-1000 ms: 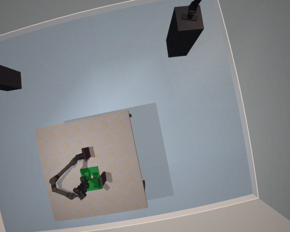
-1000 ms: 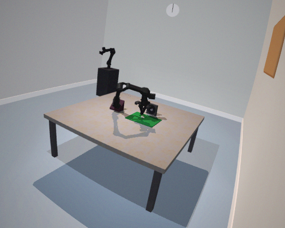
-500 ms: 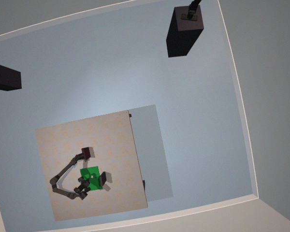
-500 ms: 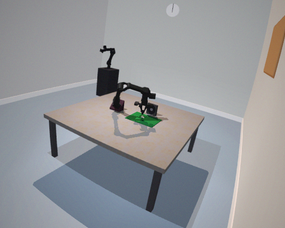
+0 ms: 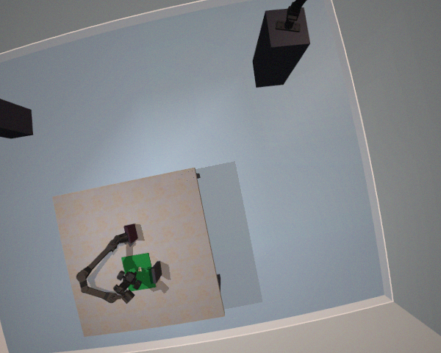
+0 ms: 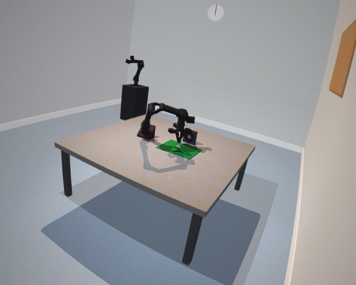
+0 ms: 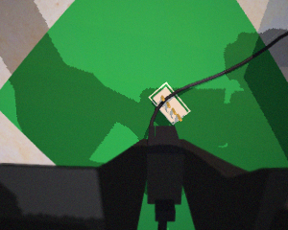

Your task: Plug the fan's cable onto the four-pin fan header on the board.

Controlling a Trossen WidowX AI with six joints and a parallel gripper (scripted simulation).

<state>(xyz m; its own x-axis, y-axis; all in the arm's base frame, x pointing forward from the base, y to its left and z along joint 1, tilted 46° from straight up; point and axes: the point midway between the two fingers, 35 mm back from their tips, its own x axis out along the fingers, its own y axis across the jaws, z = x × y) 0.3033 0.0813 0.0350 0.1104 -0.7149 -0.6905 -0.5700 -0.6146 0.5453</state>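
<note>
The white four-pin fan header lies 20 mm to the left of my gripper tip and 70 mm below it. Also, from my gripper tip: green board: 20 mm ahead, 10 mm to the right, 80 mm below; then black fan: 170 mm to the left, 10 mm below; then dark fan plug: 10 mm ahead, 10 mm above.
</note>
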